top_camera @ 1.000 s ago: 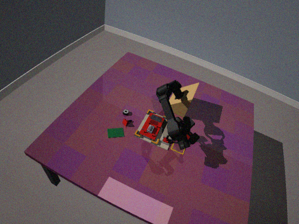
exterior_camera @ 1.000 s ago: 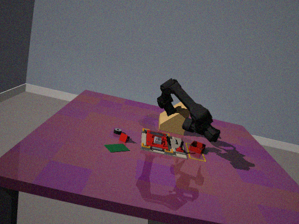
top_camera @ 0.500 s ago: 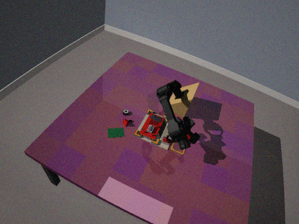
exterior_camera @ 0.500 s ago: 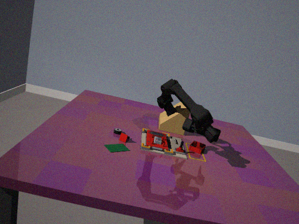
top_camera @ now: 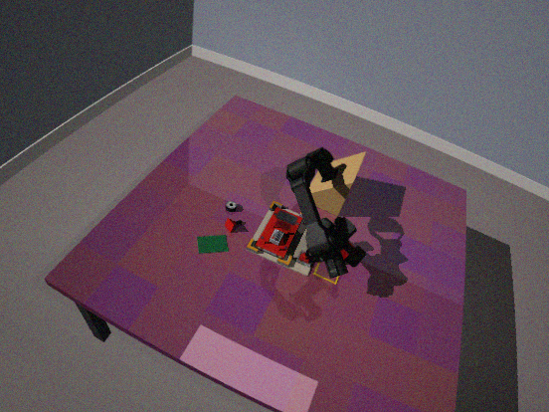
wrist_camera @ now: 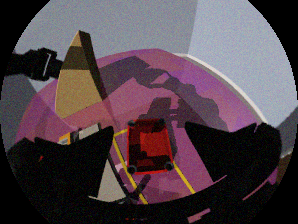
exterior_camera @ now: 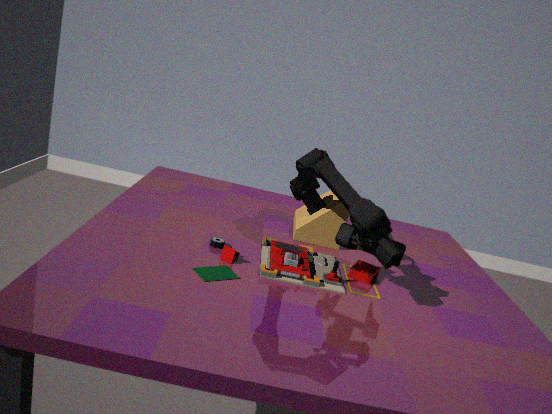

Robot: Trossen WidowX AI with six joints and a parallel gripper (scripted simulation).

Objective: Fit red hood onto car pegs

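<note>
The red hood lies 6 cm below my gripper tip. Also, from my gripper tip: flat green tile (19 cm ahead, 42 cm to the right, 7 cm below); engine block (7 cm ahead, 23 cm to the right, 5 cm below); dark wheel (44 cm to the right, 6 cm below).
</note>
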